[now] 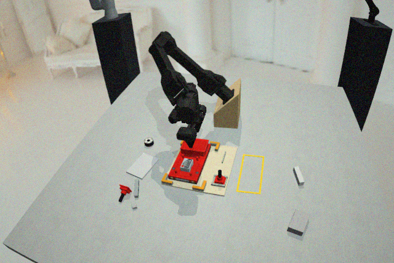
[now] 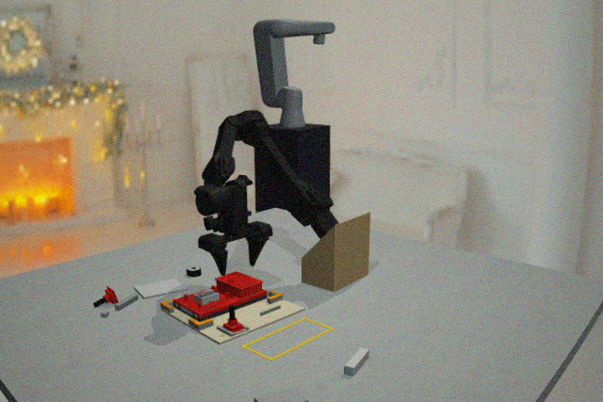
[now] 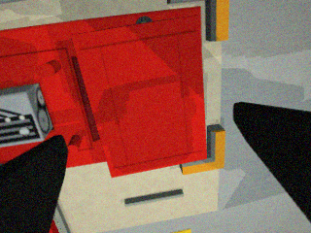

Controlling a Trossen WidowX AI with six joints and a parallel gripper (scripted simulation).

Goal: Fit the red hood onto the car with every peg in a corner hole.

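Right now the hood is 30 mm below my gripper tip. Round my gripper tip: grey engine block: 100 mm ahead, 10 mm to the right, 50 mm below; then cream baseplate: 70 mm ahead, 20 mm to the left, 60 mm below.
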